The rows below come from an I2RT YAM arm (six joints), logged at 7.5 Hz.
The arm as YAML. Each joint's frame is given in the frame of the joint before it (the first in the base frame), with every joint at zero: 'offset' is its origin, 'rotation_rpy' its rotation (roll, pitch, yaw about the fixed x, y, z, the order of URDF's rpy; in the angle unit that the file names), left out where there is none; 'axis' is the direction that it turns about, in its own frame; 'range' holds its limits. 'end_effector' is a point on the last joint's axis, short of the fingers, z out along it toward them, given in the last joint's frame.
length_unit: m
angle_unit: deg
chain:
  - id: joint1
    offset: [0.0, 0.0, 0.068]
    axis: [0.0, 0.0, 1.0]
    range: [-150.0, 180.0]
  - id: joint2
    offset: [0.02, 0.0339, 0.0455]
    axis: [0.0, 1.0, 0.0]
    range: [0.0, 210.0]
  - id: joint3
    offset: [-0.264, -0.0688, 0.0]
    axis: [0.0, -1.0, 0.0]
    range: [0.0, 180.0]
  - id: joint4
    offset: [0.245, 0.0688, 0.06]
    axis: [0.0, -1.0, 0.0]
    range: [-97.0, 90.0]
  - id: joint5
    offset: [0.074, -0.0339, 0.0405]
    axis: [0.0, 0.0, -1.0]
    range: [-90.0, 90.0]
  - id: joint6
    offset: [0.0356, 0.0, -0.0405]
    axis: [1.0, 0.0, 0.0]
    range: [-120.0, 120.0]
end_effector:
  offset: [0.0, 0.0, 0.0]
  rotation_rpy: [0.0, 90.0, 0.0]
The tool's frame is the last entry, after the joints.
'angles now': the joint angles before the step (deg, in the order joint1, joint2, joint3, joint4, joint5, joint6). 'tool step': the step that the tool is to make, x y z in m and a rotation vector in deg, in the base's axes. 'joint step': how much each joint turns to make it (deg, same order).
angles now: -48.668 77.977 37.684 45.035 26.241 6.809
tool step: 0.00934 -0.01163 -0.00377 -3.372 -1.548 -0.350
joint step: -0.111 5.312 1.368 8.034 0.112 -1.207
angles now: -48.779 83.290 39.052 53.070 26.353 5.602
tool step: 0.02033 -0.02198 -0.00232 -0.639 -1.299 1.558
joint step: -0.001 7.269 5.696 2.526 -1.448 0.888
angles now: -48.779 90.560 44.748 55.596 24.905 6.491
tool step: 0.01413 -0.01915 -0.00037 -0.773 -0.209 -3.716
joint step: 0.000 5.587 5.341 1.478 3.592 -1.138
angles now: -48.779 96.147 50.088 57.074 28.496 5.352
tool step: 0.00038 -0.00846 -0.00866 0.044 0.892 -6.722
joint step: -0.313 3.009 1.001 2.548 6.160 -2.212
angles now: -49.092 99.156 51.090 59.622 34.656 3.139
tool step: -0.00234 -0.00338 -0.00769 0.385 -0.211 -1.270
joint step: -0.551 1.247 -0.437 1.347 0.786 0.318
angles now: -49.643 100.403 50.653 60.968 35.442 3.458
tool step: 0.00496 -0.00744 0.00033 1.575 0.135 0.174
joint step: -0.169 1.080 2.403 -3.294 -0.175 1.179
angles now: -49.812 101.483 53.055 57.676 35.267 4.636
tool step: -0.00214 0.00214 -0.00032 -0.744 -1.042 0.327
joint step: -0.064 -0.265 -0.905 1.615 -0.332 0.462
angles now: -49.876 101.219 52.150 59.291 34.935 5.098
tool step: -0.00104 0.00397 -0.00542 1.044 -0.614 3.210
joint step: 0.036 -0.592 -1.555 -0.530 -2.943 1.977
